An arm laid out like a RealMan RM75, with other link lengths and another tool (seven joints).
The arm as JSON. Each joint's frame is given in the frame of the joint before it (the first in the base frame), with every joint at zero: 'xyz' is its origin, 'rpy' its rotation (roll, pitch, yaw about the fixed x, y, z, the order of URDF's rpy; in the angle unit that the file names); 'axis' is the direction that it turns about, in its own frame. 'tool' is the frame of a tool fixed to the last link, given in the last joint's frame.
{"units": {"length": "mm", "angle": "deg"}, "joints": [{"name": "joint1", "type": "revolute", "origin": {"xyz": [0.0, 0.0, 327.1], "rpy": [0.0, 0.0, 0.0]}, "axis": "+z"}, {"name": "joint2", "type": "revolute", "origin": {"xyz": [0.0, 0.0, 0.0], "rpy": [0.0, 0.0, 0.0]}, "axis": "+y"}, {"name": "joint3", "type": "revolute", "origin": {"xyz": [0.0, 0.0, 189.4], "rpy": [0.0, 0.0, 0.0]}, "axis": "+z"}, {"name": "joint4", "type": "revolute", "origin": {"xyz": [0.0, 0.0, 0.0], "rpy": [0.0, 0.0, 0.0]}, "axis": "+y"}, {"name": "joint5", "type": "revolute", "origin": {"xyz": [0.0, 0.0, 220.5], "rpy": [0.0, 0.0, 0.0]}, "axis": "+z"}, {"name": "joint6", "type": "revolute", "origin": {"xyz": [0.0, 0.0, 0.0], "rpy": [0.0, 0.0, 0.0]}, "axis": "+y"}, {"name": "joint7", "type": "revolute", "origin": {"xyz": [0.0, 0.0, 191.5], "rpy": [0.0, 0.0, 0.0]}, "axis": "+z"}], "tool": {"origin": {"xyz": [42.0, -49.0, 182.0], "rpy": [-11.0, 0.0, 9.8]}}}
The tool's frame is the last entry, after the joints.
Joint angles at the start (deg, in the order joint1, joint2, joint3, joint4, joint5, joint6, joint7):
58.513 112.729 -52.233 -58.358 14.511 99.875 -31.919
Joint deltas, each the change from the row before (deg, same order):
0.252 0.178 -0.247 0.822 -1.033 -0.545 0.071
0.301 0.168 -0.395 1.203 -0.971 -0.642 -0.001
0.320 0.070 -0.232 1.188 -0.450 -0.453 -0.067
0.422 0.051 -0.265 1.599 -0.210 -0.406 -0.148
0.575 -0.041 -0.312 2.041 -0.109 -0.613 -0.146
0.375 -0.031 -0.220 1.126 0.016 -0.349 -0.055
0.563 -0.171 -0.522 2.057 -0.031 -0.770 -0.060
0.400 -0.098 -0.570 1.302 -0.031 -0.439 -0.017
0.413 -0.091 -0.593 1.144 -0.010 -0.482 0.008
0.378 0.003 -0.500 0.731 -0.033 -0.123 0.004
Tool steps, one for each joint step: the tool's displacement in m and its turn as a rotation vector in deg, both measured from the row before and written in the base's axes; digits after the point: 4 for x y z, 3 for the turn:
0.0051 -0.0006 0.0008 -0.118 -0.997 -0.287
0.0058 -0.0016 -0.0004 -0.420 -1.067 -0.305
0.0034 -0.0020 -0.0019 -0.553 -0.528 -0.250
0.0030 -0.0039 -0.0041 -0.964 -0.346 -0.340
0.0031 -0.0039 -0.0048 -1.053 -0.329 -0.352
0.0011 -0.0018 -0.0028 -0.582 -0.154 -0.120
0.0036 -0.0028 -0.0034 -0.867 -0.497 -0.263
0.0025 -0.0020 -0.0017 -0.679 -0.525 -0.082
0.0019 -0.0009 -0.0012 -0.536 -0.525 0.063
0.0007 -0.0014 -0.0009 -0.585 -0.448 0.083

